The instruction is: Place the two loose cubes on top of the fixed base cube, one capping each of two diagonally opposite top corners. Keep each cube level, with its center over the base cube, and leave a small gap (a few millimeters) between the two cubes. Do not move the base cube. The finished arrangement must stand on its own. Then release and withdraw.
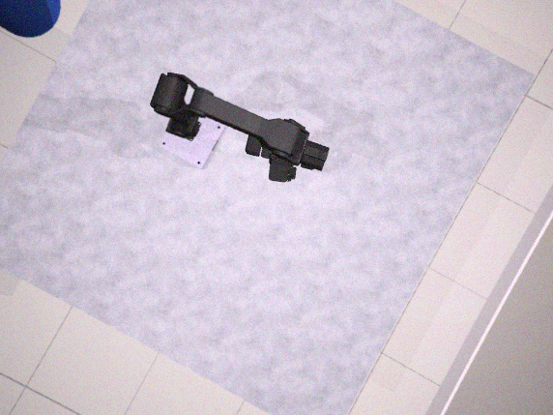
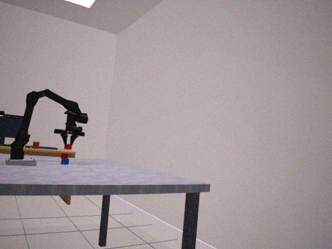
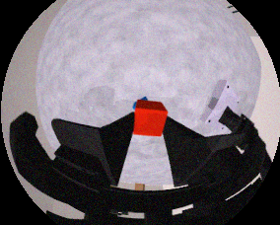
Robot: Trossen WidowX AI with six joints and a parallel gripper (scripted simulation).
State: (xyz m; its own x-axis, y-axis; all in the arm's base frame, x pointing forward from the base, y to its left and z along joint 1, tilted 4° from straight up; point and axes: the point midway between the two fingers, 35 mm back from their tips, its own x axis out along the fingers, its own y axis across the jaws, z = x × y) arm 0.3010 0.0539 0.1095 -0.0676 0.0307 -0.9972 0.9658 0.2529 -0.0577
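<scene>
My gripper tip is now 3 cm to the right of the blue base cube and 10 cm above it. Round my gripper tip: red cube right at my gripper tip.
</scene>
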